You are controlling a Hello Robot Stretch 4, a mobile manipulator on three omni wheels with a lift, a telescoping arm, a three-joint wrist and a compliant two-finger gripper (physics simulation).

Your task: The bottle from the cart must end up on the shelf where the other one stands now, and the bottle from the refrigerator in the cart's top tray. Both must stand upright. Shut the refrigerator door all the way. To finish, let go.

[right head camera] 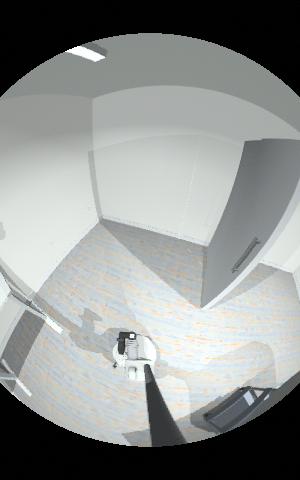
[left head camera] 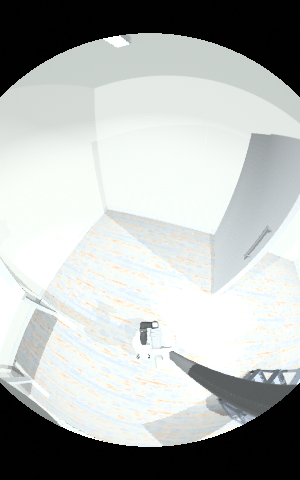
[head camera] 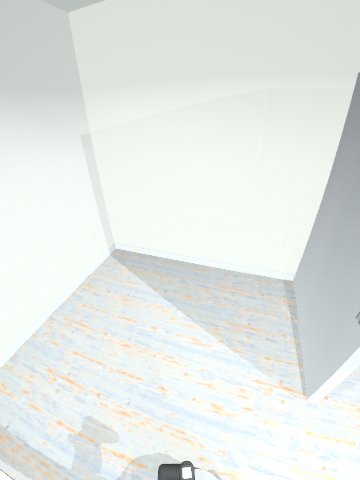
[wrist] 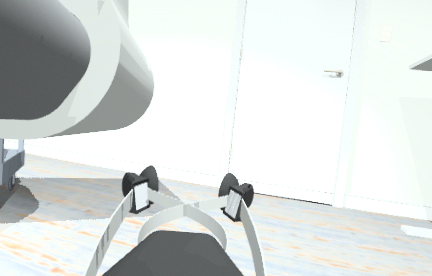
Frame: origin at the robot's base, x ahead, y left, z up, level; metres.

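Where they show: gripper, between the fingertips: [right head camera: 119,369] [left head camera: 143,359] [wrist: 189,184].
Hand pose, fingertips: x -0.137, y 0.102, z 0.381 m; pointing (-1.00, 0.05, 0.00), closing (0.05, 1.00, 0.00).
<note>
After its pixels a point has its place.
The refrigerator door [head camera: 332,225] @(x 1.210, y -1.127, z 0.859 m) [left head camera: 260,195] @(x 0.836, y -0.944, z 1.222 m) [right head camera: 247,200] @(x 0.927, y -0.980, z 1.217 m) is a tall grey panel standing open at the right of the head views. Its bar handle [left head camera: 257,243] @(x 0.525, y -0.818, z 0.957 m) [right head camera: 246,255] @(x 0.528, y -0.820, z 0.963 m) faces the room. The refrigerator's inside and its shelves are hidden. The grey cart [left head camera: 277,371] [right head camera: 231,414] [wrist: 14,165] @(x -1.184, y -0.718, z 0.146 m) shows in part at the lower right of the two side head views and at the left edge of the wrist view. Neither bottle shows. My gripper [wrist: 189,184] @(x -0.137, y 0.102, z 0.381 m) [left head camera: 143,356] @(x -0.137, y 0.102, z 0.381 m) is open and empty, low over the floor, apart from door and cart.
A white room door [wrist: 292,110] @(x -1.625, y 0.843, z 0.610 m) with a lever handle is in the wall ahead in the wrist view. Part of a table top [wrist: 425,64] @(x -1.069, y 1.343, z 0.898 m) and a table foot [wrist: 417,231] show at its right edge. A table foot [right head camera: 52,322] also shows at the left of the right head view.
</note>
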